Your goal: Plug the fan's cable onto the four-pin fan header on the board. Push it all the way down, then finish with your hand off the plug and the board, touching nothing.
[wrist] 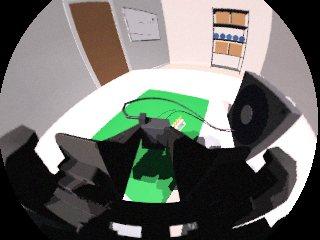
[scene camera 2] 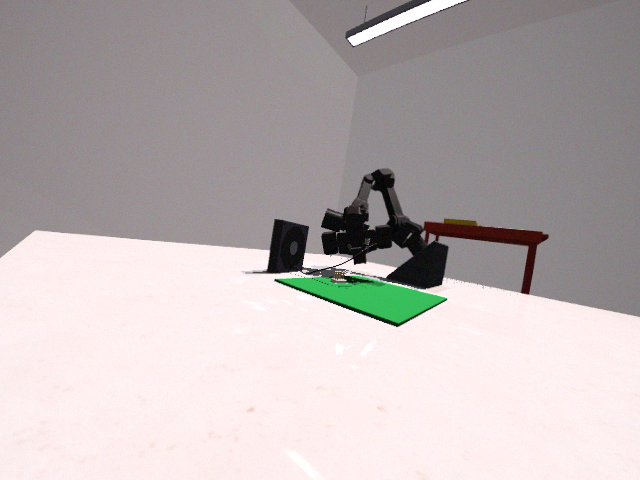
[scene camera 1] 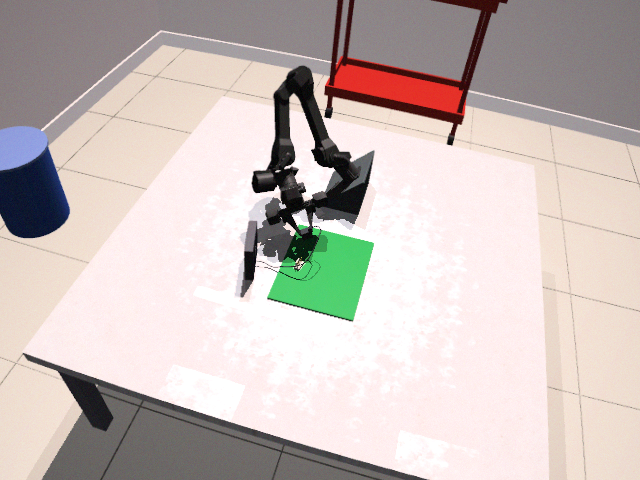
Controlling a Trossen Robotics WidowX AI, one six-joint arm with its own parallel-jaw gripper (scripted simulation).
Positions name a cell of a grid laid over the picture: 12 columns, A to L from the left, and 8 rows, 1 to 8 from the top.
my gripper: wrist F5; scene camera 2 G5; scene camera 1 F4
